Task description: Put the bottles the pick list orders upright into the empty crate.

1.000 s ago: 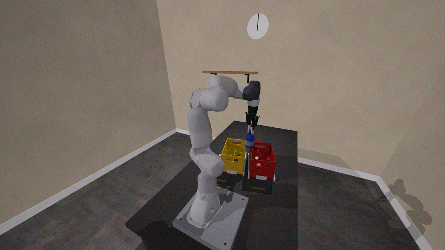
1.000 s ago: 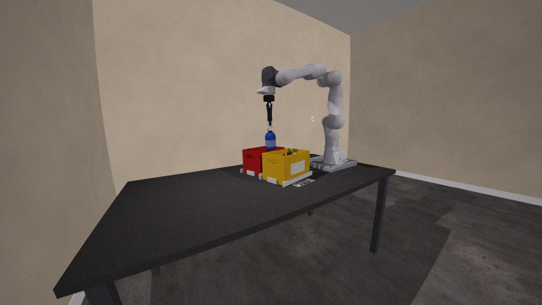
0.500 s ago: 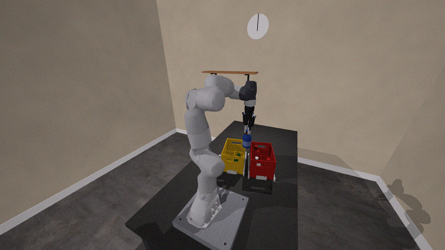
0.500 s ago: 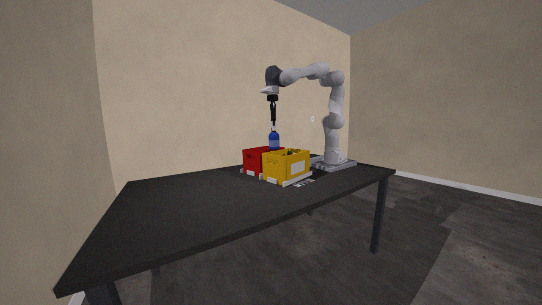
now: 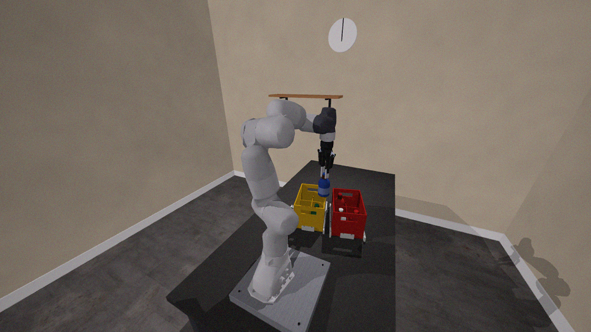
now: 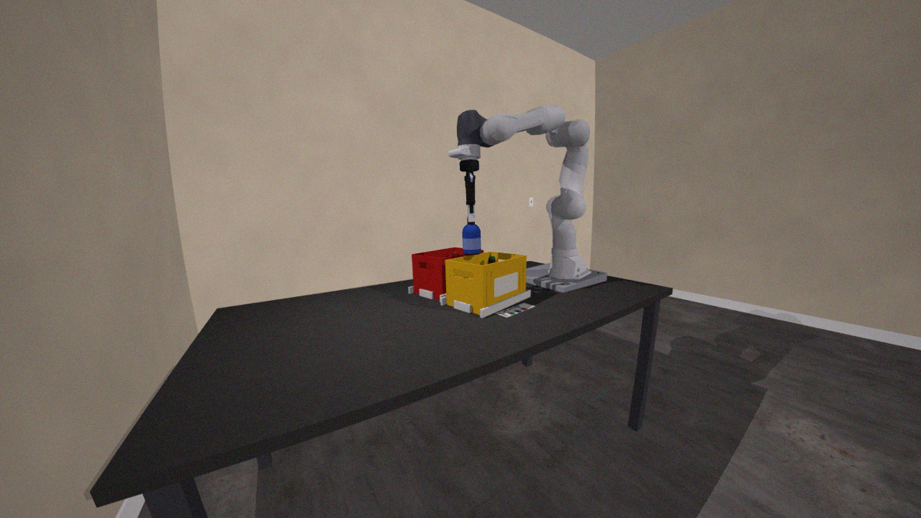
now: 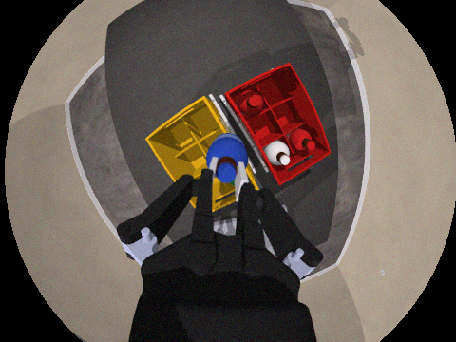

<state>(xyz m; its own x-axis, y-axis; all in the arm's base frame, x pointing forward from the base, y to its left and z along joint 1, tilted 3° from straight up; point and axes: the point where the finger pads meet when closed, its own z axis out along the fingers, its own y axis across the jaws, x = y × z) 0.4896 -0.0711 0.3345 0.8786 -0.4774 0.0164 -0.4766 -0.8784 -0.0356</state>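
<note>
My gripper is now 8 cm above the blue-labelled bottle. From my hand the other things lie so: green-labelled bottle (26 cm below, 10 cm behind, 1 cm to the left); white-capped bottle (26 cm below, 14 cm to the right, 8 cm behind); yellow crate (26 cm below, 7 cm to the left, 2 cm behind).
</note>
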